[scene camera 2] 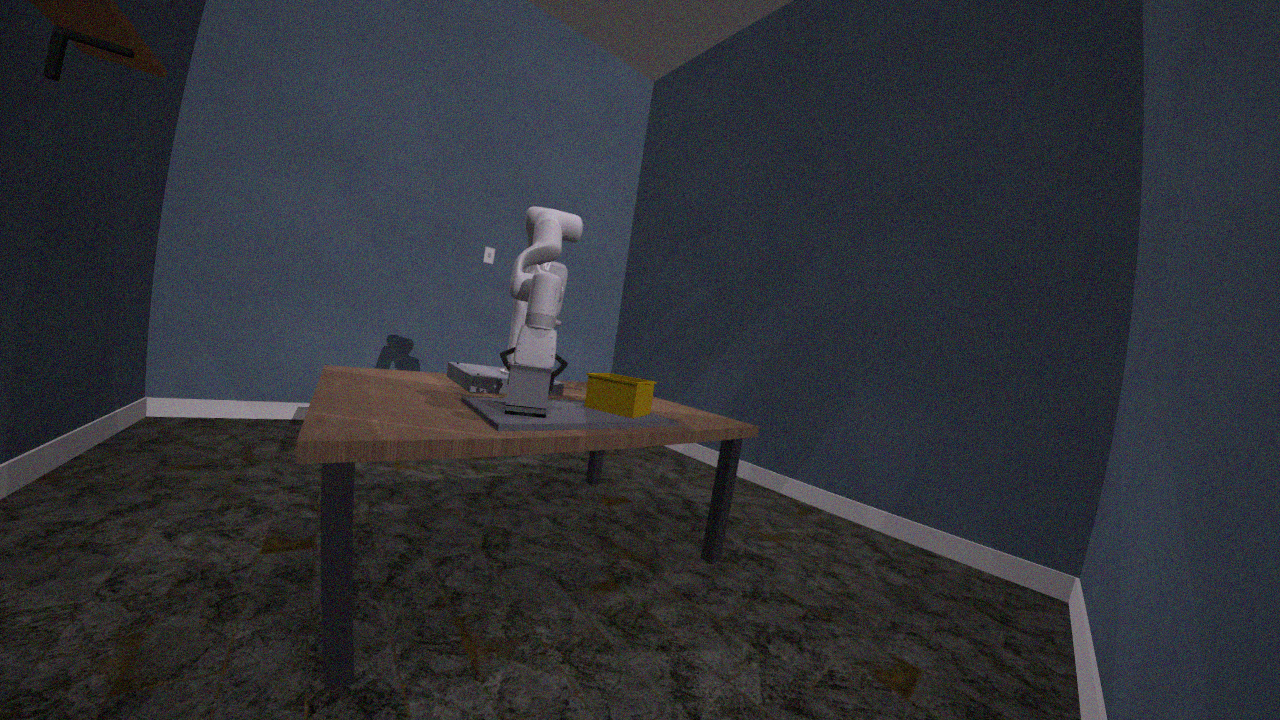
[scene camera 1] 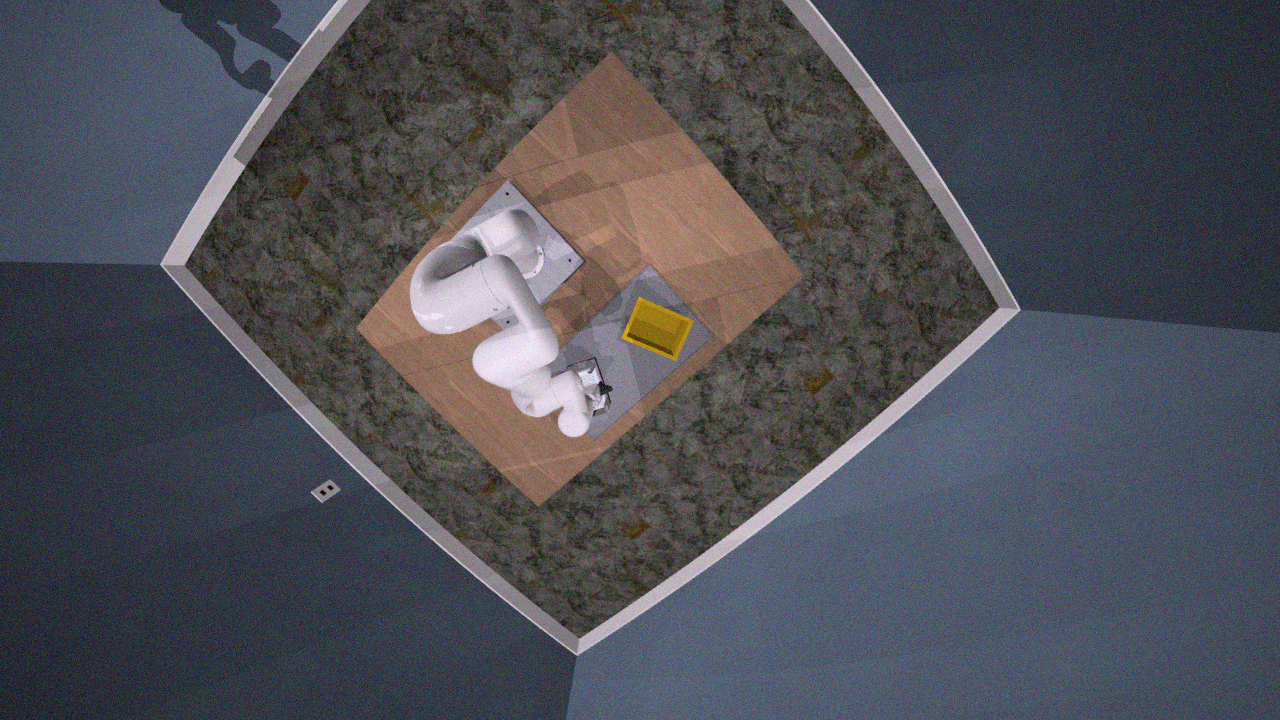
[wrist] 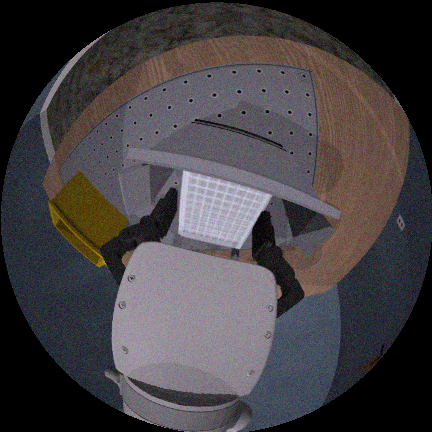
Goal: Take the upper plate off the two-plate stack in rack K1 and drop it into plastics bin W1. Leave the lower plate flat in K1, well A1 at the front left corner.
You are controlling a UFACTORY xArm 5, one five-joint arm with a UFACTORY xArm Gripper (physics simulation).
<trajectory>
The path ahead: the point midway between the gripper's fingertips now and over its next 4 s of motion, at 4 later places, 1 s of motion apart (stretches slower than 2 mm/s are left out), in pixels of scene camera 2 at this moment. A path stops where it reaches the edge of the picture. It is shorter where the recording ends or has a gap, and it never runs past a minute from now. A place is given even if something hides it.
The gripper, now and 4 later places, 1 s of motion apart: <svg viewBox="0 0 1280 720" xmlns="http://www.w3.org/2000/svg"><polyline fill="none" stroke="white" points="529,390 528,390 528,390 530,373 534,348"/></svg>
</trajectory>
